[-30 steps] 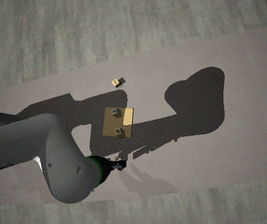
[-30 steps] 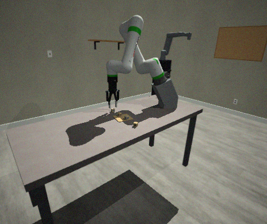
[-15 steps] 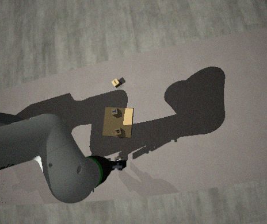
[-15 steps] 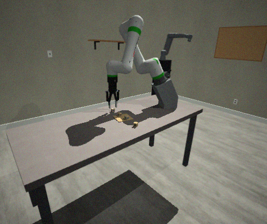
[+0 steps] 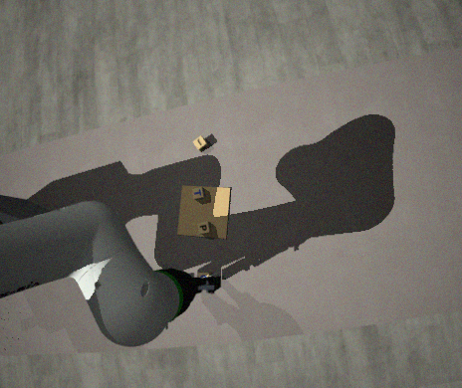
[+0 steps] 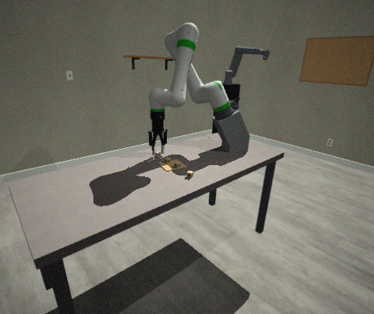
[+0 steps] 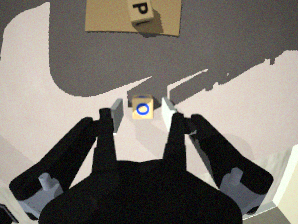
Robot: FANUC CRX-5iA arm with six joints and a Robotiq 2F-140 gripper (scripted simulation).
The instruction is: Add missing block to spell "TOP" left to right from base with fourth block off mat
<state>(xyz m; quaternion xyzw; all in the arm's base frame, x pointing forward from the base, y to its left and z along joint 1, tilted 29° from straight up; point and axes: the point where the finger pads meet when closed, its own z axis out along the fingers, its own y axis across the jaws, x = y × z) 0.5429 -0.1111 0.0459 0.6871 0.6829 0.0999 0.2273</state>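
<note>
My hand is 30 mm above the O block. The rest, counted from my hand: P block (10 mm ahead, 130 mm to the left, 30 mm below); then mat (180 mm to the left, 40 mm below).
</note>
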